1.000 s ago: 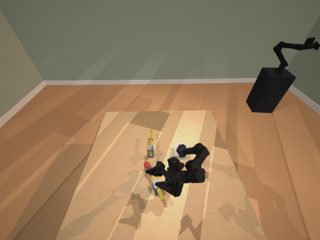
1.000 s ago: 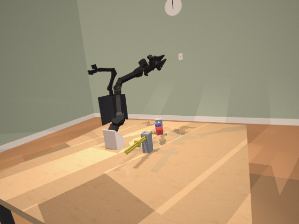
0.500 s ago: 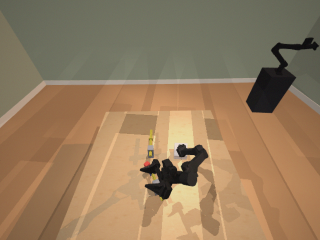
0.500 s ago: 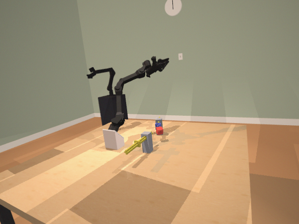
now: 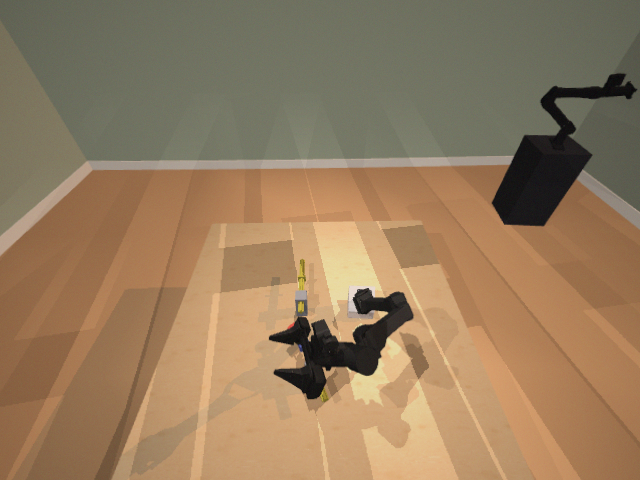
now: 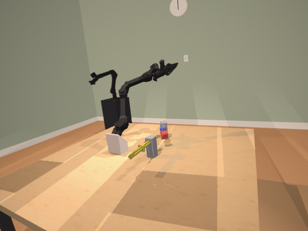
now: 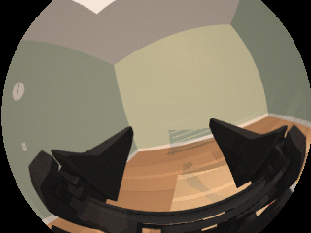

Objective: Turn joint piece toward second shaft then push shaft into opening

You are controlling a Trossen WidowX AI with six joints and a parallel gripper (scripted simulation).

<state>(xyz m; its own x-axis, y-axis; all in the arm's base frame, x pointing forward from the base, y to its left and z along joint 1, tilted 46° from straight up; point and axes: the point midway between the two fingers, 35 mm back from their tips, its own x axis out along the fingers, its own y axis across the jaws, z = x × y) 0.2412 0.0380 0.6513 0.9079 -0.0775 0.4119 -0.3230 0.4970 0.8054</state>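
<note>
The red square joint piece is 46 cm below my gripper tip, 32 cm to the right of it and 2 cm ahead of it.
</note>
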